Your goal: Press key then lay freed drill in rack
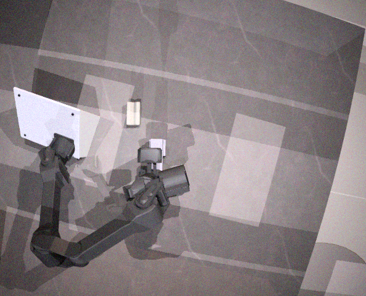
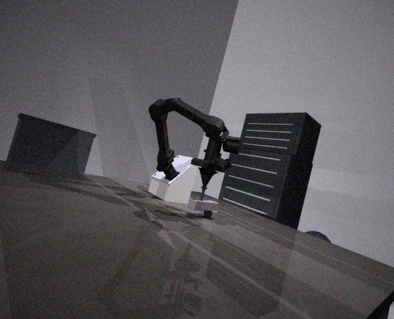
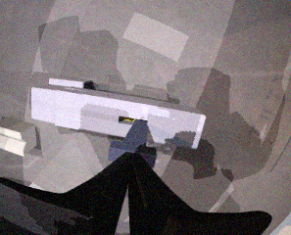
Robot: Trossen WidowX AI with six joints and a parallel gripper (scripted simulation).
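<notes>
Now: the blue-grey key 3 cm below my gripper tip. Also, from my gripper tip: drill: 8 cm below, 5 cm to the left, 1 cm behind; beige rack: 16 cm to the left, 13 cm behind, 11 cm below.
</notes>
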